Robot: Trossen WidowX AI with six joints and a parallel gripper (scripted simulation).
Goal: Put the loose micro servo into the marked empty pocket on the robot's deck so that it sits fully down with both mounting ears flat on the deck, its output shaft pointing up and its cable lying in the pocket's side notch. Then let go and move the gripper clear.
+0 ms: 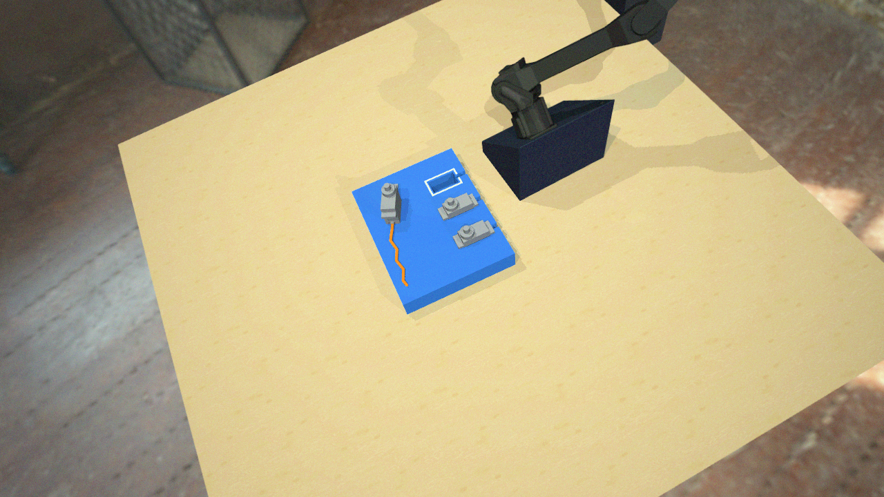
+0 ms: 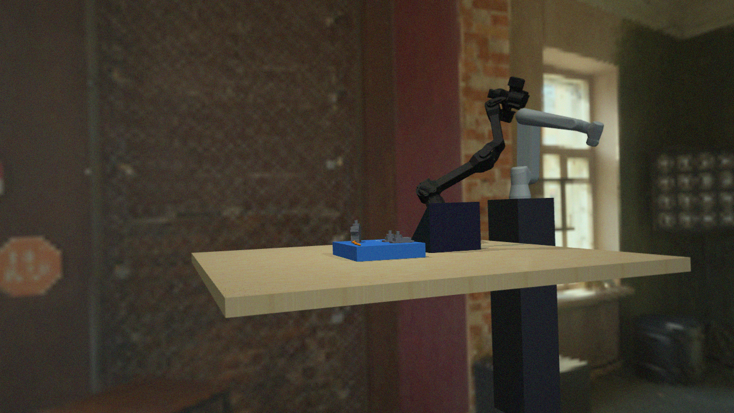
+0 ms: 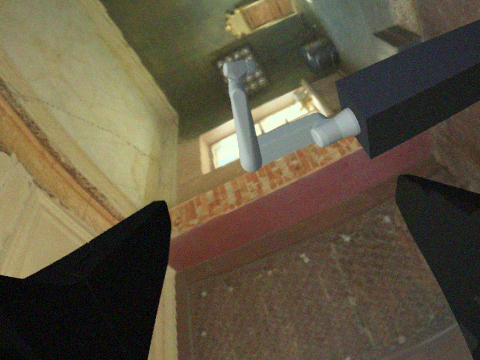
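Now: gripper tip 81 cm short of the blue deck, 12 cm to the right of it and 58 cm above it.
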